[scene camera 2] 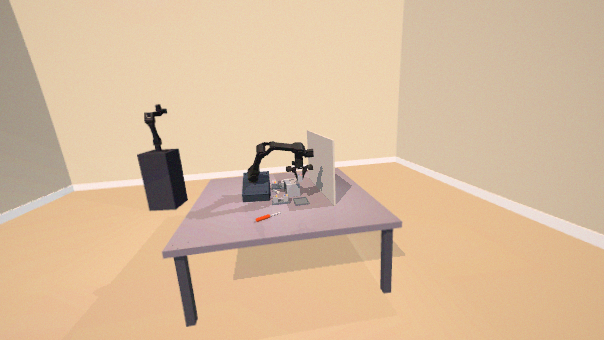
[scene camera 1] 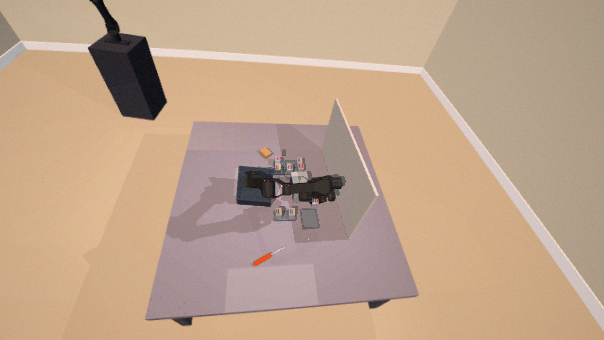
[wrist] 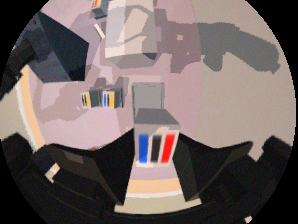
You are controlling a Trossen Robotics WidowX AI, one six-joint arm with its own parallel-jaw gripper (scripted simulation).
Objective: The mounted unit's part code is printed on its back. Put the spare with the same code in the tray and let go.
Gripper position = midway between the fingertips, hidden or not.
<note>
In view: the gripper (wrist: 152,130), a grey tray (wrist: 143,96) and a pale panel (wrist: 240,101).
</note>
